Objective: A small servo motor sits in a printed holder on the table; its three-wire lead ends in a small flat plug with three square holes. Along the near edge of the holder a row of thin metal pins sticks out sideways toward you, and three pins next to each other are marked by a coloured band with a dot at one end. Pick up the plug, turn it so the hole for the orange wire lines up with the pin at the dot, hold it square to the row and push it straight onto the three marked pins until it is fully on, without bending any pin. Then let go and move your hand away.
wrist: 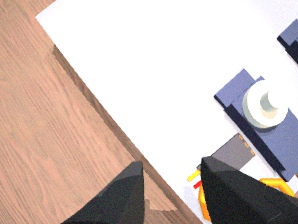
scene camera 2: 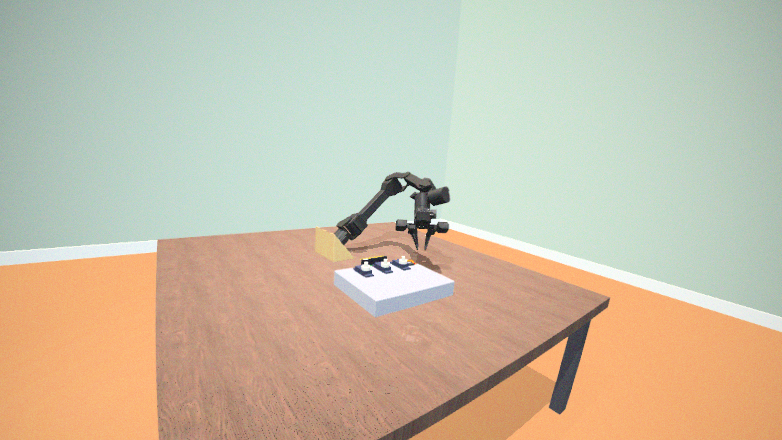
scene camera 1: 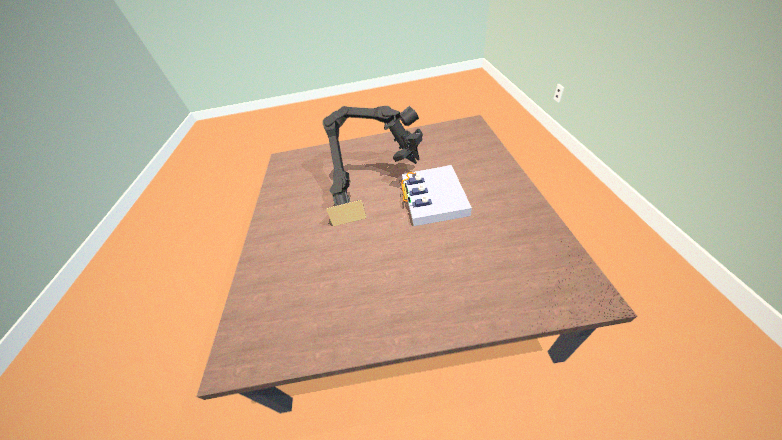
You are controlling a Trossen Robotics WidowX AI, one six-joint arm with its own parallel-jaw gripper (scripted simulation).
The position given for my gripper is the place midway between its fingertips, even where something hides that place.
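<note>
I can see my gripper (scene camera 2: pixel 421 250) here, and the wrist view gives me a sight of the same gripper (wrist: pixel 172 169) too.
</note>
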